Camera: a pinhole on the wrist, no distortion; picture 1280 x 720 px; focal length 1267.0 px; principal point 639.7 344.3 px. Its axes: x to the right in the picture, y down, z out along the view. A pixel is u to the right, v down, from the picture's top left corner.
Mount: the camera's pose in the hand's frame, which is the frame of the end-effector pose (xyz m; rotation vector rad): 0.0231 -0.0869 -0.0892 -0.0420 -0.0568 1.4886
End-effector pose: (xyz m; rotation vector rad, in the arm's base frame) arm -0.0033 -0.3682 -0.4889 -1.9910 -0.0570 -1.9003
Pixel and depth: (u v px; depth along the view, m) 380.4 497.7 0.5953
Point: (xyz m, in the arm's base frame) 0.4044 -0.0043 -0.5355
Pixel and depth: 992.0 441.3 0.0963
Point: -0.0134 -0.3132 -0.4627
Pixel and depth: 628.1 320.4 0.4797
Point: 0.3410 -0.1627 -0.4674
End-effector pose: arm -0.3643 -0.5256 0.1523 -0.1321 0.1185 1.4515
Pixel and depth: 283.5 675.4 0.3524
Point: -0.1963 -0.6020 0.4236
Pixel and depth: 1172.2 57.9 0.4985
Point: -0.4587 -0.3277 0.5434
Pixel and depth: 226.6 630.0 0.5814
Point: -0.1152 -0.6354 0.6569
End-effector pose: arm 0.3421 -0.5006 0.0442 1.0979 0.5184 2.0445
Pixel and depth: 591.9 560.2 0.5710
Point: 0.8215 -0.5181 0.1788
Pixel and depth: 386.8 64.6 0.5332
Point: 0.7691 -0.2921 0.2111
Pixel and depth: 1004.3 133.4 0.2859
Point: 0.4927 -0.4478 0.1789
